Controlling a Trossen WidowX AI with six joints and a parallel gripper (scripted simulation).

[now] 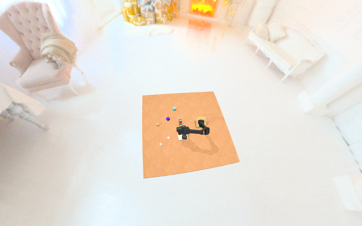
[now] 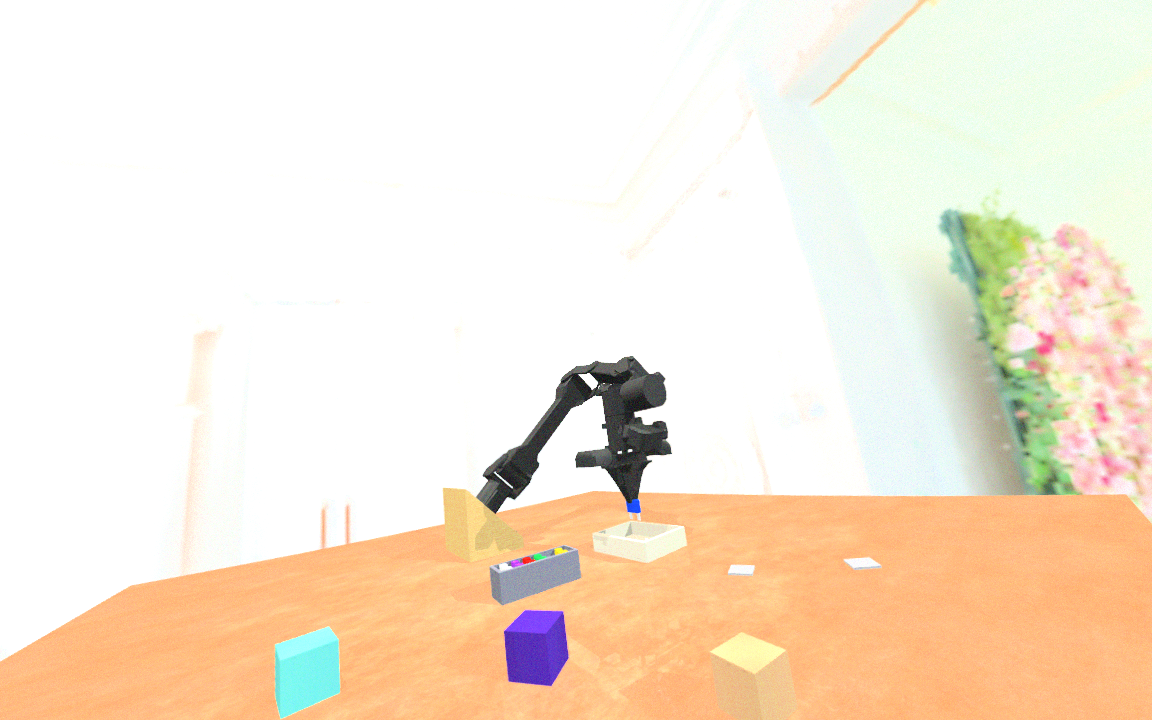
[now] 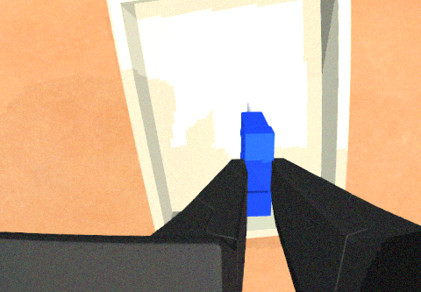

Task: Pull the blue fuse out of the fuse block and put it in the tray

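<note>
Right now my gripper tip is 7 cm above the cream tray. From my gripper tip the other things lie so: blue fuse (1 cm below); tan cube (33 cm ahead, 23 cm to the right, 6 cm below); purple cube (17 cm ahead, 30 cm to the right, 6 cm below).
</note>
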